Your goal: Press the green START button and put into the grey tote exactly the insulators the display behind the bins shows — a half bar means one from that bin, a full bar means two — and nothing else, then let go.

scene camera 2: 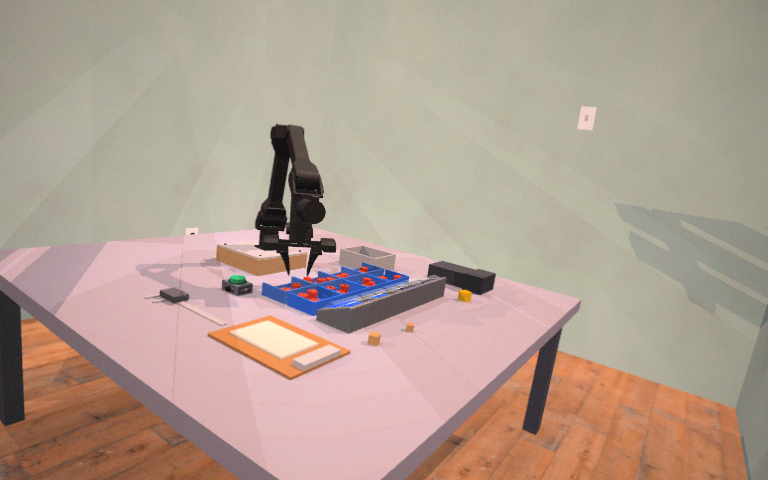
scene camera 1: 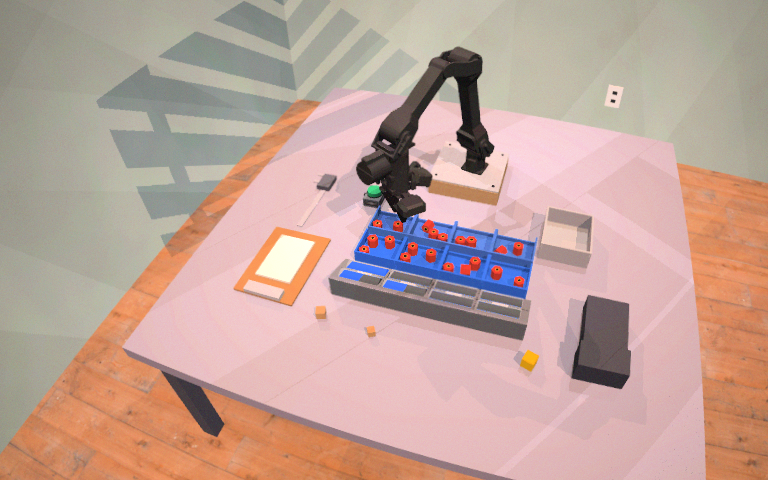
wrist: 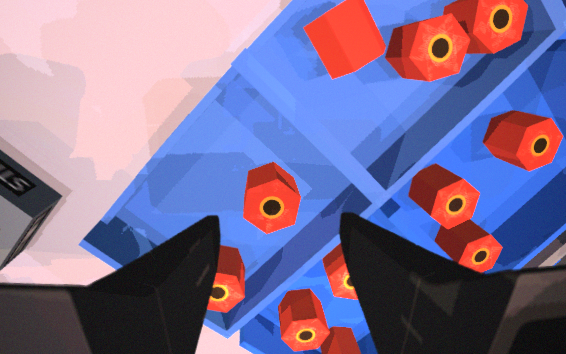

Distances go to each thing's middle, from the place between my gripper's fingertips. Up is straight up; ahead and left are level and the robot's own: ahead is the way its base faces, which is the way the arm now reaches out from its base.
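The grey tote (scene camera 1: 567,237) is 410 mm to the left of my hand, 160 mm behind it and 30 mm below it. Then there's the dark box (scene camera 1: 602,357), which is 580 mm to the left of my hand, 120 mm ahead of it and 30 mm below it. Going by their middles, the grey tote is the nearest to my hand of the things named here.
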